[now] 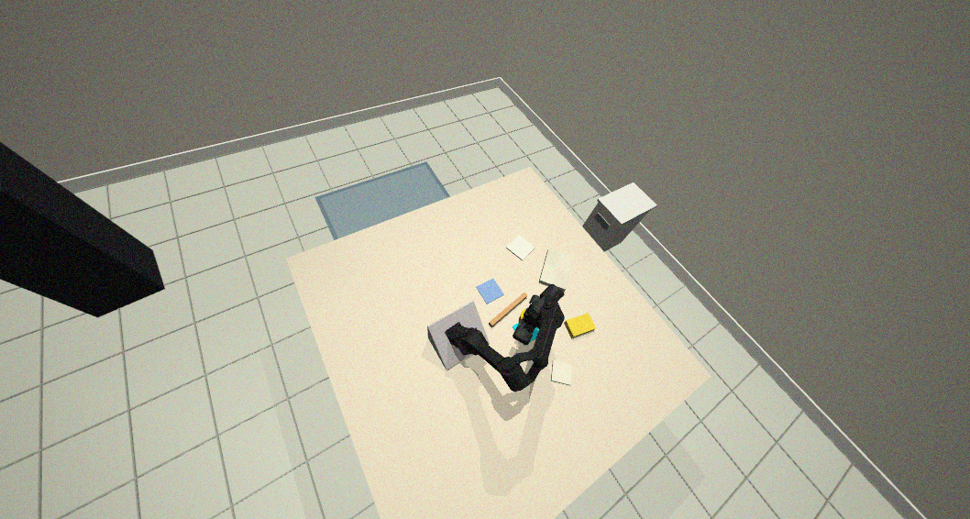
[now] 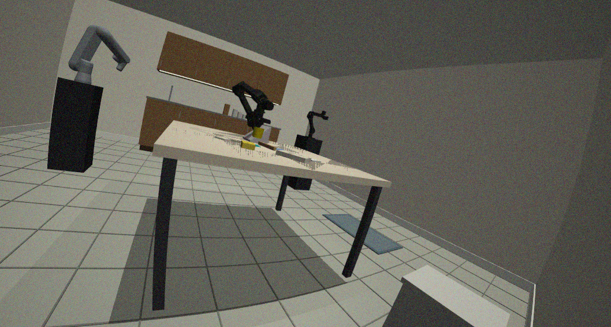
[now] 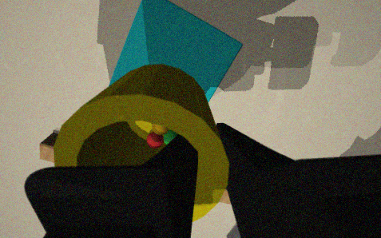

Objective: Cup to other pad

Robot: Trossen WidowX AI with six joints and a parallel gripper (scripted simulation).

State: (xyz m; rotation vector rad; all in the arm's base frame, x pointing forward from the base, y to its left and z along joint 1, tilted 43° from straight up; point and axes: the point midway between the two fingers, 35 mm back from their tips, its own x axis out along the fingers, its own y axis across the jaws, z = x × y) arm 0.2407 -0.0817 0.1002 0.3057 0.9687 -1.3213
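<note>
Now: gripper tip 100 mm above the cyan pad, 30 mm short of it and 10 mm to the left of it. Also, from my gripper tip: wooden bar (100 mm to the left, 80 mm below, 20 mm ahead); then green marble (20 mm to the left, 20 mm below, 10 mm ahead); then yellow cup (20 mm ahead, 10 mm to the left).
</note>
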